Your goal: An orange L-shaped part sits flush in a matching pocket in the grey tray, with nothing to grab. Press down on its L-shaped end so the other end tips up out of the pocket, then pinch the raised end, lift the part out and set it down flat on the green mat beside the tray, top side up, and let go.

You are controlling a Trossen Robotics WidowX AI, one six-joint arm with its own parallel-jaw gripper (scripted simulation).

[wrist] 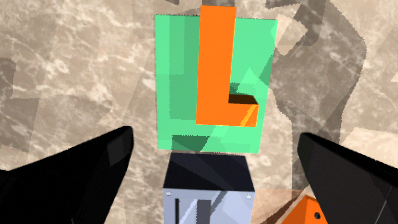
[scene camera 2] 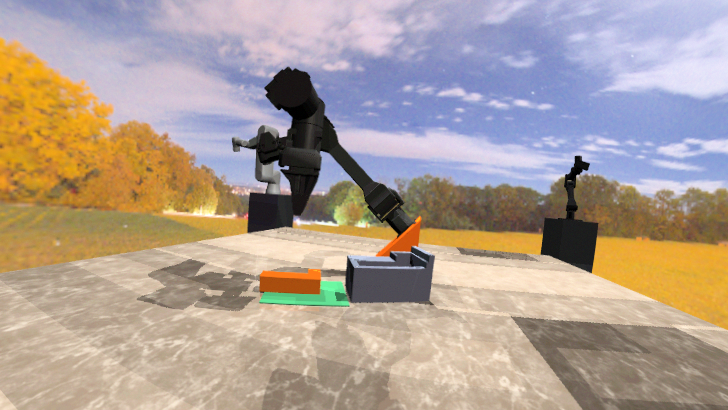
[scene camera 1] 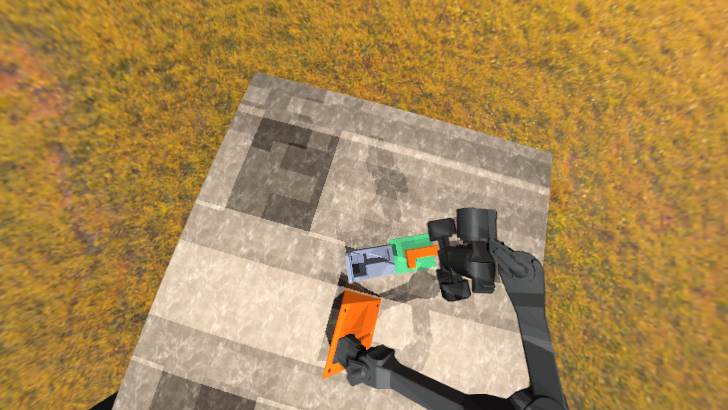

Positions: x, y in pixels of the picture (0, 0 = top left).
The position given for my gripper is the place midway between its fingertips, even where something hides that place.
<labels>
my gripper: wrist 216, 138; scene camera 2 298, 213; scene camera 1 434, 254
</labels>
